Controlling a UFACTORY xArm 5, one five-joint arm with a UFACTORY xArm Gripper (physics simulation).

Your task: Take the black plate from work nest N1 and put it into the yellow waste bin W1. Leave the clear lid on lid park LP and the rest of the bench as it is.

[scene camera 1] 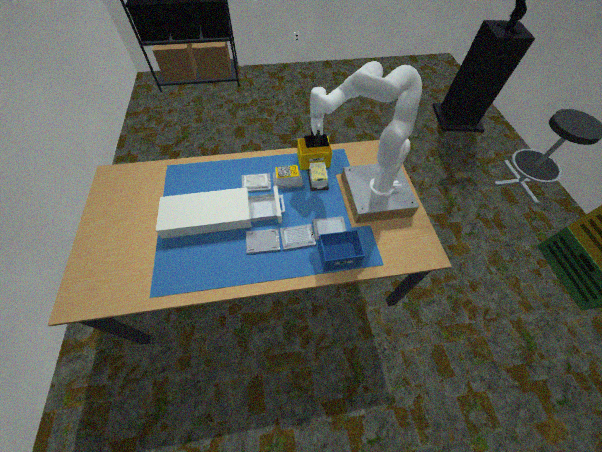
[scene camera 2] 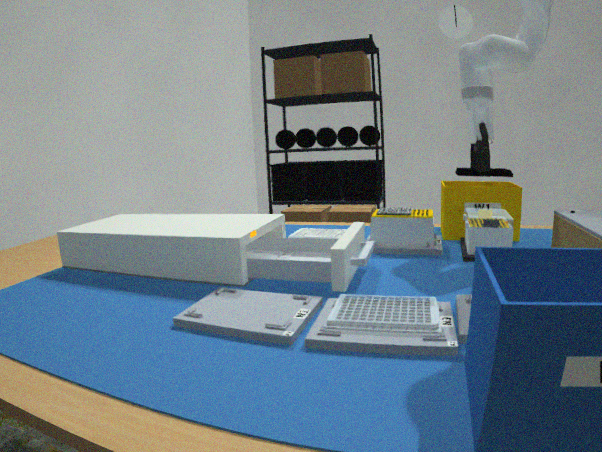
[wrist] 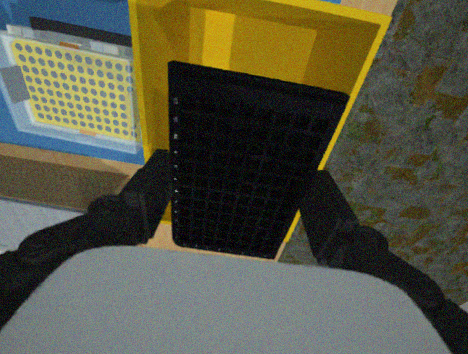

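Where they show: gripper, fingertip midpoint: (scene camera 1: 315,140) (scene camera 2: 479,170) (wrist: 240,180); arm's base, link origin: (scene camera 1: 381,187).
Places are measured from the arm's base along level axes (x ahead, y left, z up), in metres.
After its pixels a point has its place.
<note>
The black plate (scene camera 1: 317,142) (scene camera 2: 484,172) @[z 0.063, x 0.340, y -0.235 m] (wrist: 255,125) @[z 0.069, x 0.387, y -0.270 m] is held roughly level between the fingers of my gripper (scene camera 1: 317,134) @[z 0.065, x 0.351, y -0.274 m] (scene camera 2: 481,151) (wrist: 240,180) @[z 0.065, x 0.351, y -0.274 m], which is shut on its two long sides. The plate is a little above the yellow waste bin W1 (scene camera 1: 314,159) @[z -0.010, x 0.352, y -0.201 m] (scene camera 2: 452,205) @[z -0.008, x 0.409, y -0.191 m] (wrist: 142,100) @[z 0.034, x 0.367, y -0.201 m]; a thin gap shows above the rim in scene camera 2. In the wrist view the plate covers part of the bin's opening and its right rim. Nest N1 (scene camera 1: 262,241) @[z -0.074, x 0.612, y 0.303 m] (scene camera 2: 245,312) @[z -0.074, x 0.607, y 0.310 m] holds no plate. I cannot pick out the clear lid on LP with certainty.
A rack with a yellow top (scene camera 1: 318,175) (scene camera 2: 487,232) @[z -0.035, x 0.328, y -0.056 m] (wrist: 75,90) @[z -0.009, x 0.340, y -0.127 m] stands beside the bin, with another rack (scene camera 1: 288,176) @[z -0.014, x 0.496, y -0.071 m] (scene camera 2: 402,232) @[z -0.046, x 0.497, y -0.066 m] nearby. A white cabinet (scene camera 1: 202,210) @[z -0.003, x 0.912, y 0.175 m] (scene camera 2: 160,240) @[z -0.011, x 0.823, y 0.247 m] has its drawer open. A blue bin (scene camera 1: 341,252) @[z -0.082, x 0.224, y 0.351 m] (scene camera 2: 540,330) @[z 0.017, x 0.290, y 0.446 m] stands at the front.
</note>
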